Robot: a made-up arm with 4 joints. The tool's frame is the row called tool.
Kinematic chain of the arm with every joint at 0, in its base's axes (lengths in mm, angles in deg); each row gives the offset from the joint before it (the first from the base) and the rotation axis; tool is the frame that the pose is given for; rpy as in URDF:
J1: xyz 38 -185 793 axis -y
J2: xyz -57 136 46 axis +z
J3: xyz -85 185 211 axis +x
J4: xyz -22 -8 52 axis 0.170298 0.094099 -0.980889
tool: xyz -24 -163 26 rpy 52.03 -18.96 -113.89
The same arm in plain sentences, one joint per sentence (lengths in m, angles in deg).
The arm has four revolute joints in a row. What follows holds with every joint at zero, and every direction is one of the base frame's. Joint 1 sits 0.038 m along +x and 0.185 m along -y and 0.793 m along +z from the base frame's origin and rotates about -y. Joint 2 sits 0.057 m along -x and 0.136 m along +y and 0.046 m along +z from joint 1 and rotates about +z. Joint 3 sits 0.085 m along -x and 0.185 m along +y and 0.211 m along +z from joint 2 and rotates about +x. Joint 4 sits 0.022 m along -x and 0.008 m along -y and 0.052 m along +z from joint 3 and rotates about the direction (0.170298, 0.094099, -0.980889). The tool frame, which is the frame that the pose is given for, sits 0.024 m along -x and 0.163 m along -y and 0.026 m along +z from joint 4; its axes are the base frame's turned by roll 52.03, pitch -18.96 and yaw -113.89 deg (as in URDF: about the fixed x, then y, then z).
